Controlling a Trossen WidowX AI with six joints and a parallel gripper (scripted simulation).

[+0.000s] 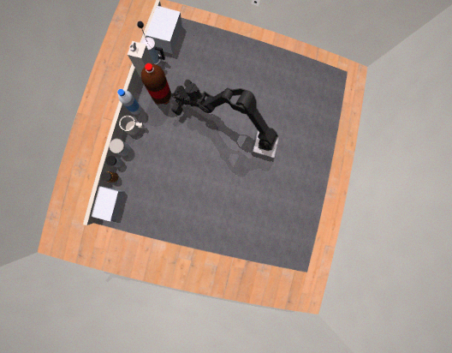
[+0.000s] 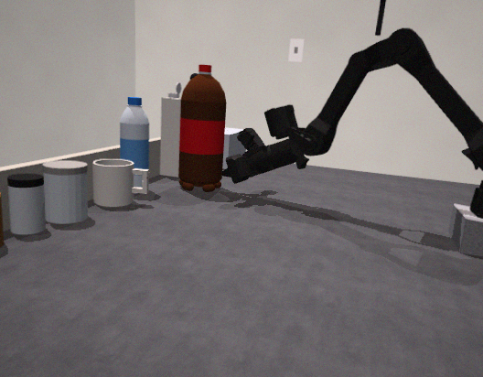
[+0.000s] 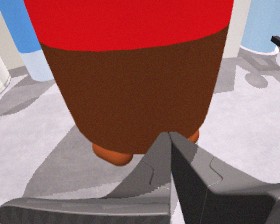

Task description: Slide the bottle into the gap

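My hand is 9 cm short of the brown cola bottle, 1 cm to the right of it and 9 cm below it. Also, from my hand: white microwave-like box: 17 cm ahead, 37 cm to the right; then blue-capped water bottle: 21 cm ahead, 11 cm to the left, 5 cm above; then blue pitcher: 18 cm ahead, 21 cm to the right, 8 cm above.
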